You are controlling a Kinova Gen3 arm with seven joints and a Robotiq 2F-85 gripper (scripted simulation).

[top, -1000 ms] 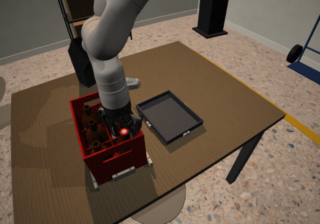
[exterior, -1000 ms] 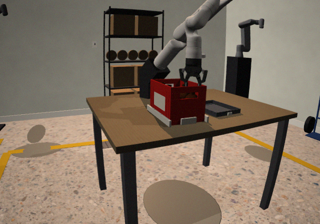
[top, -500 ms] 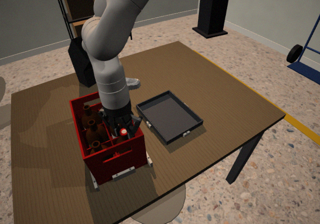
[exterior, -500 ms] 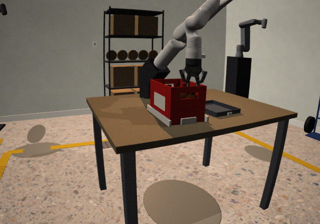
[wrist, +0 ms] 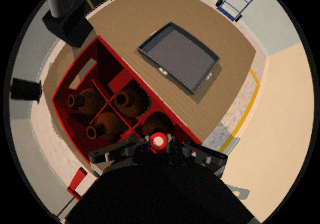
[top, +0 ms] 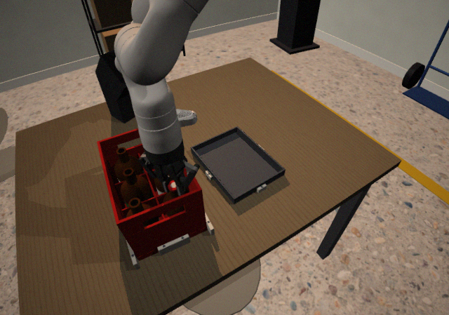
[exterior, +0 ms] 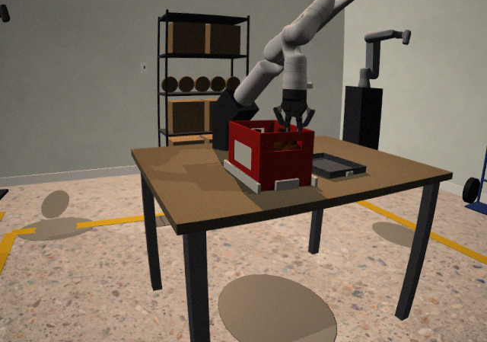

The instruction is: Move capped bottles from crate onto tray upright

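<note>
The glass bottle lies 70 mm below my hand. The rest, counted from my hand: red crate (90 mm behind, 80 mm below, 50 mm to the right); then dark grey tray (220 mm to the left, 150 mm below, 130 mm behind).
</note>
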